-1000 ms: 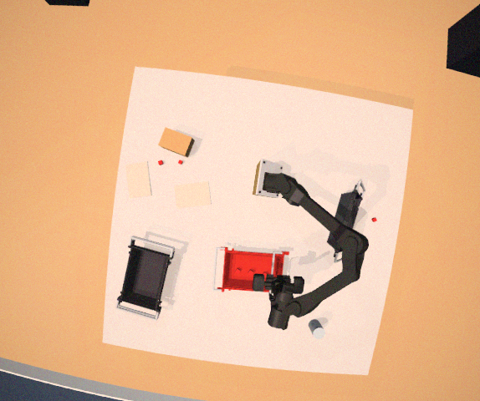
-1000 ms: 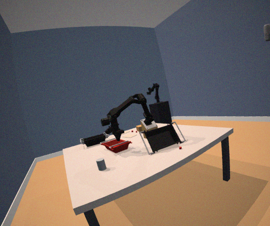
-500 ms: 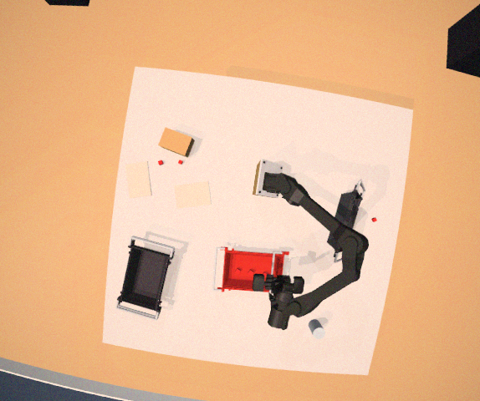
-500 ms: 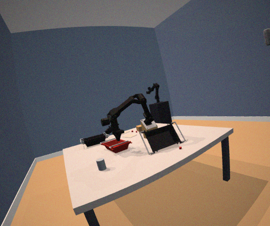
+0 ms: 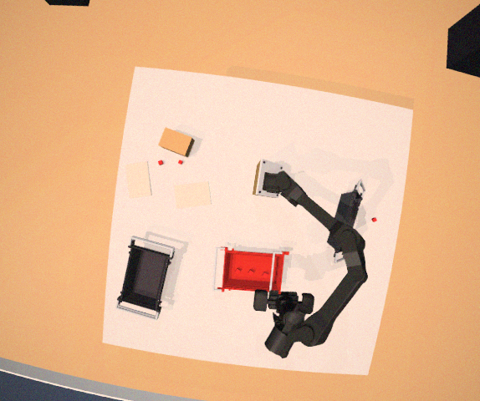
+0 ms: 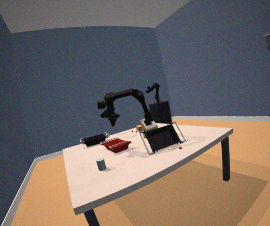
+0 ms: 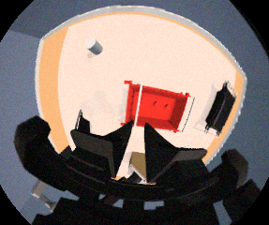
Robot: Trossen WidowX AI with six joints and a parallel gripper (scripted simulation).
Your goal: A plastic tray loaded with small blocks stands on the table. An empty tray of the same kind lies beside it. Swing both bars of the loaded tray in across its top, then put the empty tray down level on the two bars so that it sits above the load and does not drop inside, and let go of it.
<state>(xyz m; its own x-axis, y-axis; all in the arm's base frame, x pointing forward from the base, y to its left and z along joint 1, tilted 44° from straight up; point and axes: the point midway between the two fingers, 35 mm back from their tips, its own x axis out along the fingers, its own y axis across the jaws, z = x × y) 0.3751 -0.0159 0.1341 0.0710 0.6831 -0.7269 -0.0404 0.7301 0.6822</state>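
Now: gripper tip 29 cm to the right of the black tray, 27 cm past it and 15 cm above it. Also, from my gripper tip: grey cylinder 24 cm to the left, 23 cm ahead, 19 cm below; then tan box 50 cm behind, 48 cm to the right, 19 cm below.
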